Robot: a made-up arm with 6 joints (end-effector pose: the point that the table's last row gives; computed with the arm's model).
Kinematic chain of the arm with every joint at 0, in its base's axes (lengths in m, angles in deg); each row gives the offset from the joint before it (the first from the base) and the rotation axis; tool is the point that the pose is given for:
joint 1: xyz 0 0 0.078 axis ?
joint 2: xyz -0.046 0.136 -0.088 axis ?
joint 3: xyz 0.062 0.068 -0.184 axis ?
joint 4: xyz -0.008 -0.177 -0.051 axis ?
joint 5: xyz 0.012 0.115 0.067 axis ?
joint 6: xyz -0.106 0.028 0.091 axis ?
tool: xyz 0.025 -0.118 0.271
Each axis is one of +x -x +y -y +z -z.
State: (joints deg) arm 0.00 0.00 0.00 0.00 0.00 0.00
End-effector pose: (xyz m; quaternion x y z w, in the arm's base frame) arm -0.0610 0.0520 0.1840 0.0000 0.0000 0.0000 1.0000
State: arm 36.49 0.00 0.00 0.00 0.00 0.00
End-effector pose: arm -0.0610 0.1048 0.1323 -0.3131 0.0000 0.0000 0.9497
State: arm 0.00 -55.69 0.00 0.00 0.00 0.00
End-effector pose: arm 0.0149 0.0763 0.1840 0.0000 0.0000 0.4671 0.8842
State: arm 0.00 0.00 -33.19 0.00 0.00 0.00
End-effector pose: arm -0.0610 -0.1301 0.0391 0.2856 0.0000 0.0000 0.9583
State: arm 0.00 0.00 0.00 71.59 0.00 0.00
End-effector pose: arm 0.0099 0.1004 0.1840 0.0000 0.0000 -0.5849 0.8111
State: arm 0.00 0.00 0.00 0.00 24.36 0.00
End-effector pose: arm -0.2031 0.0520 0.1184 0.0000 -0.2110 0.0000 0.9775
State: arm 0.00 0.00 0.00 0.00 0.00 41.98
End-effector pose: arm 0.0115 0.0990 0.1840 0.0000 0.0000 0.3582 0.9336
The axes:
joint 1: -x
joint 2: -z
joint 3: -x
joint 4: -z
joint 5: -y
joint 6: +z

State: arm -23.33 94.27 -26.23 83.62 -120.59 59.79
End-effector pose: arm -0.3470 0.2214 -0.5265 -0.8493 0.4157 0.3254 0.0056
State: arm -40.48 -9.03 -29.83 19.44 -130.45 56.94
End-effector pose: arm 0.2998 0.5248 -0.2030 -0.6284 -0.5454 -0.5546 0.0041
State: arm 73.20 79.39 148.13 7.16 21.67 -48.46
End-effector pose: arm 0.2080 -0.3260 -0.4512 0.9106 -0.0218 0.2151 0.3521
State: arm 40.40 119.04 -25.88 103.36 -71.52 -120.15
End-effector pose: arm -0.5863 0.0708 -0.2224 -0.7486 -0.4459 0.2394 0.4283
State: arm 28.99 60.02 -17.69 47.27 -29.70 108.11
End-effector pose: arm -0.0555 -0.2266 0.1914 0.0728 -0.1913 0.0839 0.9752
